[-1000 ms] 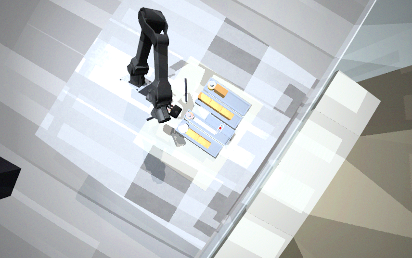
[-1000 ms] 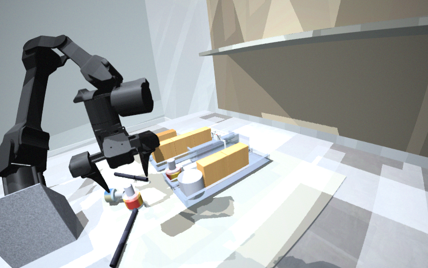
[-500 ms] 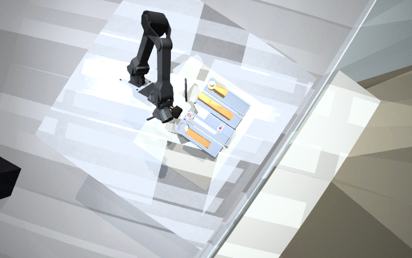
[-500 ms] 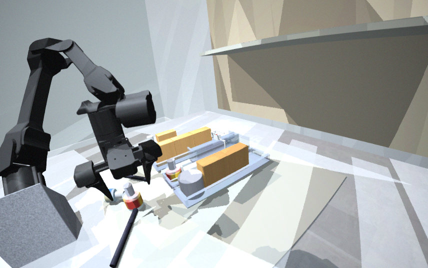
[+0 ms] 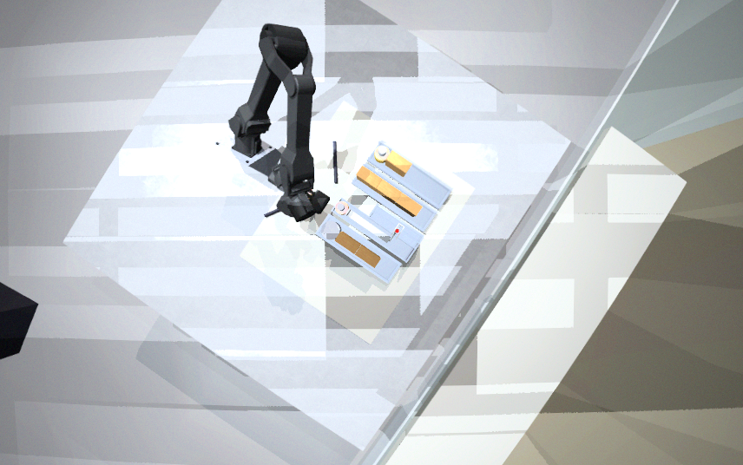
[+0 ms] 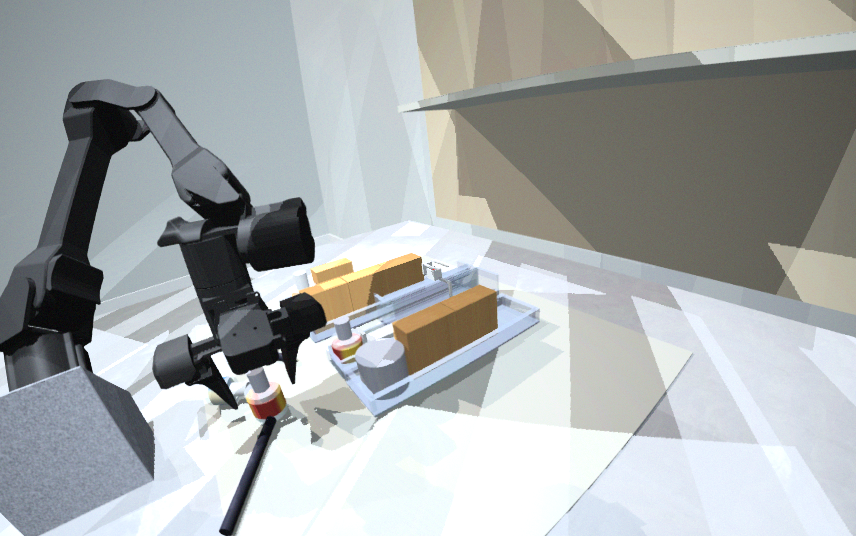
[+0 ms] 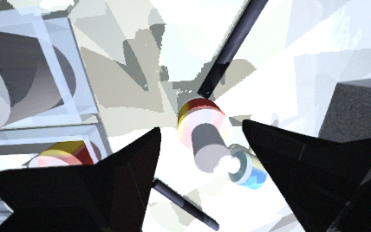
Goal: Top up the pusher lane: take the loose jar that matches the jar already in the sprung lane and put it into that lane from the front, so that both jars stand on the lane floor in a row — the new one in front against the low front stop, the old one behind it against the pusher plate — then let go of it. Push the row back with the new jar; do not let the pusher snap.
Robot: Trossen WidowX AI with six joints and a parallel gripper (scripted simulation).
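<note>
My gripper tip is now 130 mm short of the grey cylinder and 70 mm to the left of it. The rest, counted from my gripper tip: red mark 320 mm ahead, 20 mm to the left, 40 mm above; sprung lane 280 mm ahead, 10 mm to the left, 10 mm below.
</note>
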